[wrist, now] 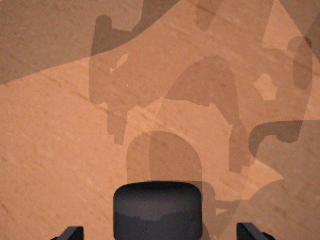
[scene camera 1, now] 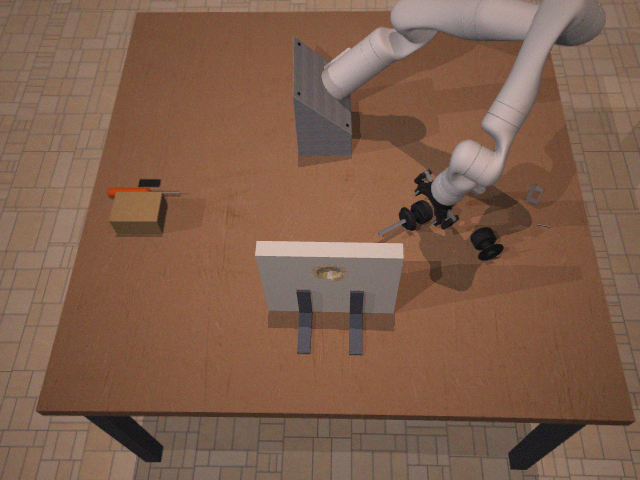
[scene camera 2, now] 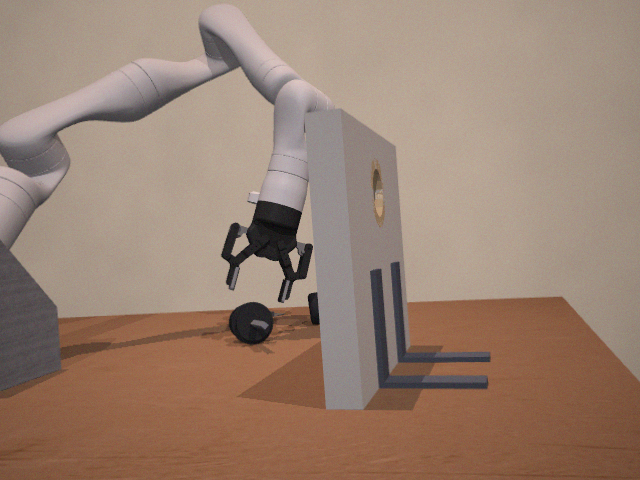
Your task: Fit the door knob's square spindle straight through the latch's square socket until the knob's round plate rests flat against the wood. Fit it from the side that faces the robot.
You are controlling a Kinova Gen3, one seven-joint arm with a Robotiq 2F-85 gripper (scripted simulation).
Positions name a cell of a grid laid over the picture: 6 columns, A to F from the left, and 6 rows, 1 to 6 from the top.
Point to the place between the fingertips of my gripper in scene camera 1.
D3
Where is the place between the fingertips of my gripper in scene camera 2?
At C4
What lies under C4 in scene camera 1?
A door panel.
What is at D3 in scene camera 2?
A door panel.
